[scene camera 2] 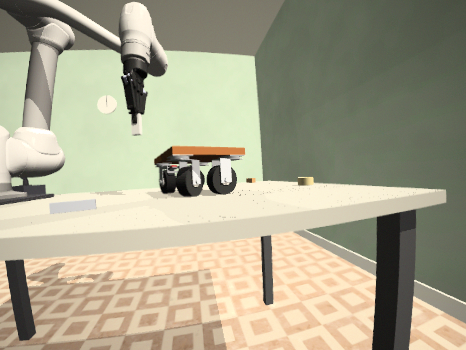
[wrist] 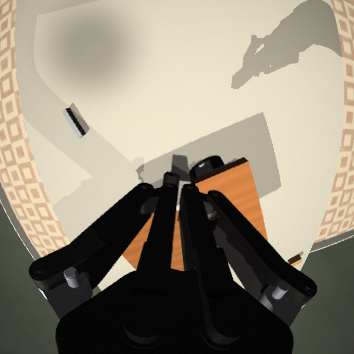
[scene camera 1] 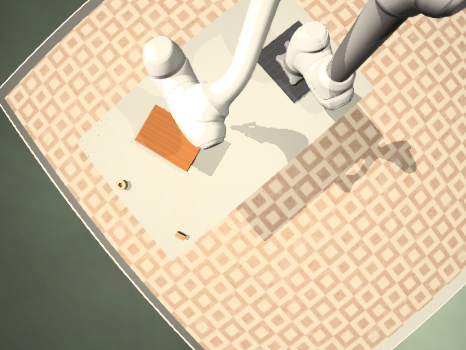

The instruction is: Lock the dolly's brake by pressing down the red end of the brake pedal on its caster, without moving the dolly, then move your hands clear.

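The dolly has an orange deck and black-wheeled casters. In the scene camera 2 view it stands level, its wheels on the table. A small red bit of the brake pedal shows under the deck's left end, by the far-left caster; its tilt cannot be told. My gripper is shut and empty, pointing down, its pale tip above and left of the dolly in the scene camera 2 view, apart from it. In the scene camera 1 view the arm hides the gripper and one deck corner.
A yellow ring and a small orange block lie on the table beyond the dolly. A pale bar lies on the robot's side. The arm's base stands on a dark plate.
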